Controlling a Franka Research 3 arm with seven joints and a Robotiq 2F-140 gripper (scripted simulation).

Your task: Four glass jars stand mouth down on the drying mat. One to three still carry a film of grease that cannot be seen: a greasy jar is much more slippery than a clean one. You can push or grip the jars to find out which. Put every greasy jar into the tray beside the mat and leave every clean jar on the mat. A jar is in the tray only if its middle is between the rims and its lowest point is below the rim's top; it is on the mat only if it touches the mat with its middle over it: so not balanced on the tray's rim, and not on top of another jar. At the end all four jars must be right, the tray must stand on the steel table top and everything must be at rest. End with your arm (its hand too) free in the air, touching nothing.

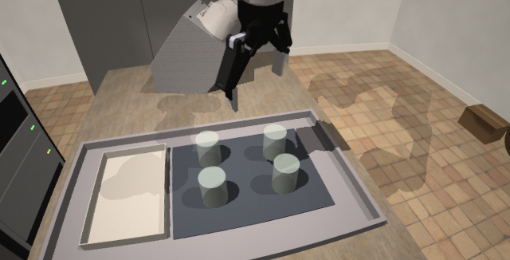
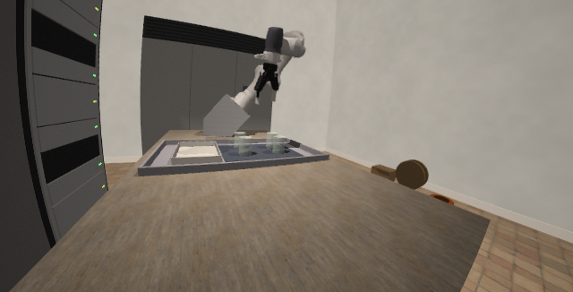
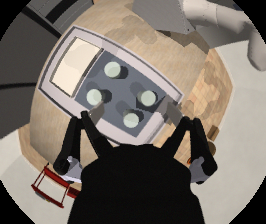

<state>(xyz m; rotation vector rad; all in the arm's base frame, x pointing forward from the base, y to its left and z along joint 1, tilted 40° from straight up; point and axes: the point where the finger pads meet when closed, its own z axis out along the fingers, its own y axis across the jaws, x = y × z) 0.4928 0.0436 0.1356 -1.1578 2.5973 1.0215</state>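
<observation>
My hand is 50 mm short of the rimmed steel table top, 130 mm to the left of it and 280 mm above it. The rest, counted from my hand: dark drying mat (10 mm ahead, 30 mm to the right, 280 mm below); then cream tray (70 mm ahead, 340 mm to the right, 270 mm below).
</observation>
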